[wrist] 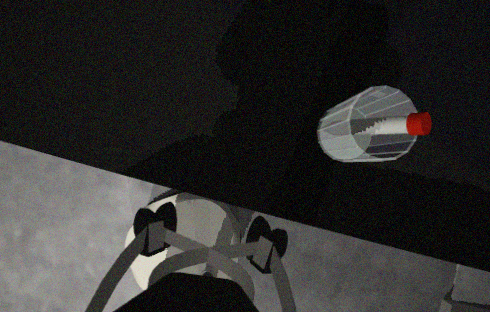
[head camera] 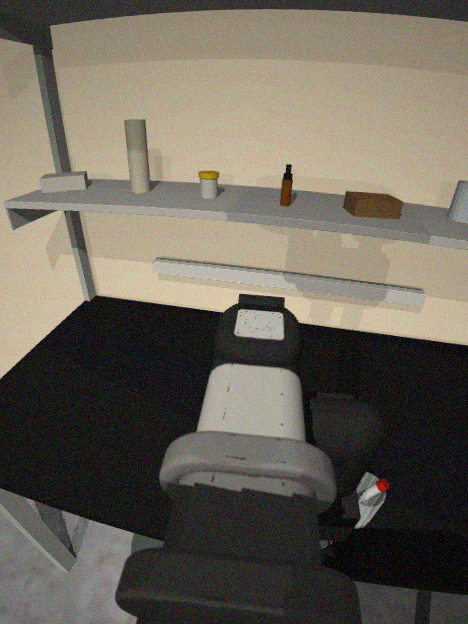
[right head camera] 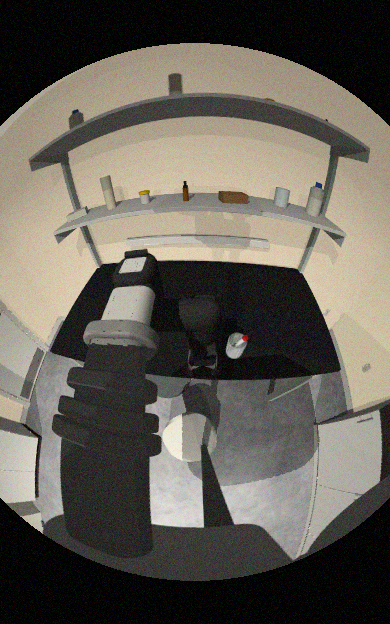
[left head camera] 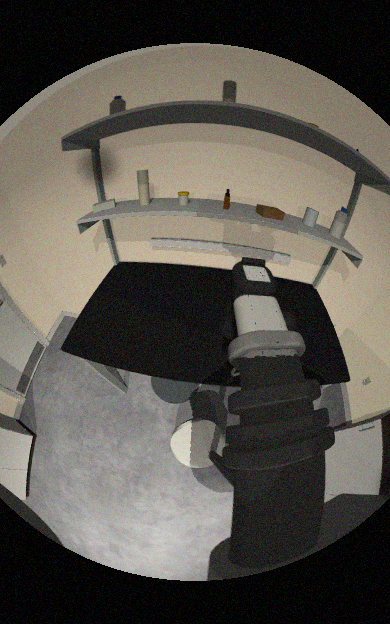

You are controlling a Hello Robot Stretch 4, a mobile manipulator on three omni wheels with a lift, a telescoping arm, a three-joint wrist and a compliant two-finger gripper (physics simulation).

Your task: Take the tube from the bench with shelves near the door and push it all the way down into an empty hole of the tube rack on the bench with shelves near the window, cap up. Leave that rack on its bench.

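Places are measured from the robot's base along level axes (x ahead, y left, z up), in millimetres.
Pixels of known places: gripper, fingertip midpoint: [wrist: 212, 227] [right head camera: 201, 371] [left head camera: 238, 379]; robot's base, origin of the base link: [wrist: 189, 238] [right head camera: 190, 435] [left head camera: 196, 441].
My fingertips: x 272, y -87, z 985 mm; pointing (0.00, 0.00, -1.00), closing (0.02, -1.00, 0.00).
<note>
Ahead of a thing's pixels: the offset from my fingertips to its top centre. "*": to the spot under its first point. Level surfaces: height alone.
The tube {dx +119, dy -138, dz +12 mm} [head camera: 373, 489] [right head camera: 240, 342] [wrist: 395, 125] is white with a red cap. It leans inside a clear beaker {dx +118, dy -138, dz -10 mm} [head camera: 364, 517] [right head camera: 233, 351] [wrist: 344, 144], cap end up and out over the rim, towards the right. The beaker stands on the black bench top {dz -99 mm} [head camera: 100, 403] [left head camera: 150, 320] [right head camera: 280, 310] [wrist: 125, 75], near its front edge. My gripper [right head camera: 203, 368] [wrist: 212, 227] is open and empty. In the wrist view its fingers show over the floor just past the bench's front edge, left of the beaker and apart from it. The arm mostly hides it in the head view. The tube rack does not show.
A shelf {dz +358 mm} [head camera: 251, 209] [left head camera: 200, 206] [right head camera: 200, 202] above the bench holds a brown box {* dx +536, dy -147, dz +385 mm} [head camera: 372, 205], an amber bottle {* dx +570, dy +43, dz +394 mm} [head camera: 286, 190], a yellow-lidded jar {* dx +600, dy +228, dz +387 mm} [head camera: 208, 186] and a tall cylinder {* dx +634, dy +415, dz +450 mm} [head camera: 137, 156]. A stool base {dx +304, dy +309, dz -984 mm} [left head camera: 174, 390] is below the front edge. White cabinets [right head camera: 347, 450] stand right.
</note>
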